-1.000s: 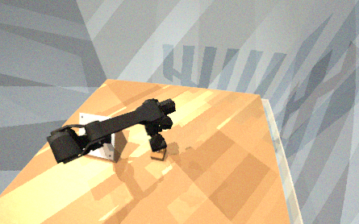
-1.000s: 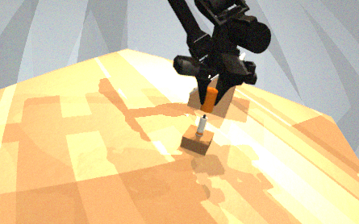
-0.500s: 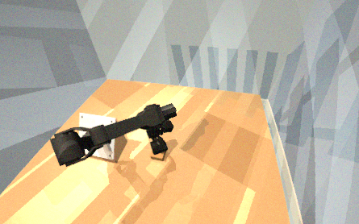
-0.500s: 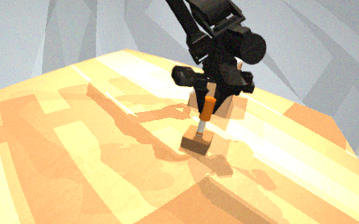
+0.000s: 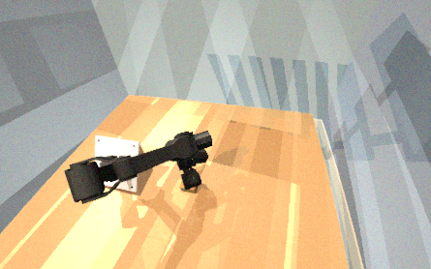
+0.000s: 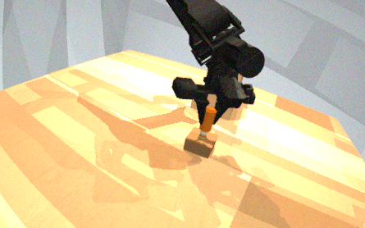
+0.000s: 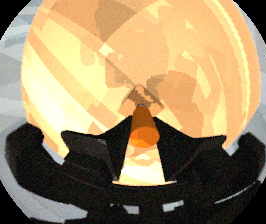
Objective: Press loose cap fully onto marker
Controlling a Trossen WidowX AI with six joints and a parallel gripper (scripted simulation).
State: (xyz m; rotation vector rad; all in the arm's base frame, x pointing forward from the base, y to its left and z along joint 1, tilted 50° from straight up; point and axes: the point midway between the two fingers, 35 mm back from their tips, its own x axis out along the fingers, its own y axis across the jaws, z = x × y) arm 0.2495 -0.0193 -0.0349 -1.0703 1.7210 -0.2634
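My gripper tip is now 50 mm above the wooden holder block. Also, from my gripper tip: orange cap: 10 mm above.
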